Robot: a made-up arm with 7 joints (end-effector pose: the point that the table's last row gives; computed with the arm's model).
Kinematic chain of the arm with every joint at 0, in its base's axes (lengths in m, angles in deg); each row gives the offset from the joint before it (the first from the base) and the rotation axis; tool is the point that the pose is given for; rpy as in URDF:
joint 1: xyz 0 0 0.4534 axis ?
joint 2: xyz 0 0 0 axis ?
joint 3: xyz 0 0 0.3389 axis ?
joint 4: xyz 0.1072 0 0 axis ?
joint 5: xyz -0.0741 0 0.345 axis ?
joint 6: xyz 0 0 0 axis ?
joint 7: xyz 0.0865 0 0 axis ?
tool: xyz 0 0 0 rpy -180 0 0
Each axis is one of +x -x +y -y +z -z.
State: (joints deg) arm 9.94 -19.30 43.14 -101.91 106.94 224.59 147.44
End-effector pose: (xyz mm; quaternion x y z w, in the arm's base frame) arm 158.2 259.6 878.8 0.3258 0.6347 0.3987 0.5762
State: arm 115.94 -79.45 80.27 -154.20 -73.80 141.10 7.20
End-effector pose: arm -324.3 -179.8 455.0 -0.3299 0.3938 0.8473 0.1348
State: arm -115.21 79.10 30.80 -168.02 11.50 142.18 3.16
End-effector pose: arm 126.9 -97.0 166.0 -0.4278 0.4386 0.3606 0.7033
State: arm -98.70 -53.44 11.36 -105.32 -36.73 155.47 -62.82
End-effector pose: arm 145.8 -17.4 1068.9 0.5801 -0.0112 -0.1822 0.7938
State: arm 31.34 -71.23 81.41 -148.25 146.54 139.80 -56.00
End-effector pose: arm -152.0 288.1 537.4 -0.6453 -0.4983 -0.2286 0.5320
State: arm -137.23 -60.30 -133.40 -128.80 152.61 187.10 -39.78
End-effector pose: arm 21.1 345.2 273.1 0.8917 -0.3292 -0.3062 0.0532
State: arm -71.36 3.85 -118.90 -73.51 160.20 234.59 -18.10
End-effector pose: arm -344.3 52.8 907.8 -0.8686 -0.0978 0.3828 0.2989
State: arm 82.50 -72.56 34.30 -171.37 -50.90 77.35 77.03
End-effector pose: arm -100.8 147.4 622.1 0.7265 0.0521 0.6430 0.2367
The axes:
joint 1: +z
joint 2: +y
joint 3: +z
joint 4: -y
joint 5: +z
joint 6: -y
joint 7: -z

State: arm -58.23 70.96 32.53 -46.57 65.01 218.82 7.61
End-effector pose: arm 416.3 -516.9 424.9 -0.1051 0.8170 -0.5621 0.0736
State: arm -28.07 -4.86 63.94 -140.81 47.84 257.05 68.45
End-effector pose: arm 268.6 195.2 658.3 -0.3444 0.4716 -0.6029 0.5436
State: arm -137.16 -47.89 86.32 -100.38 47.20 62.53 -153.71
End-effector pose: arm 527.0 -235.8 664.3 -0.6422 -0.7162 -0.0671 0.2649
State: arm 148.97 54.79 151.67 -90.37 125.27 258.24 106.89
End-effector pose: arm -220.7 -85.7 943.7 0.8619 -0.0585 -0.0328 0.5026
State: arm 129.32 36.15 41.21 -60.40 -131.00 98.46 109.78
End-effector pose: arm -631.6 292.8 749.4 -0.4951 -0.3163 -0.5162 0.6232
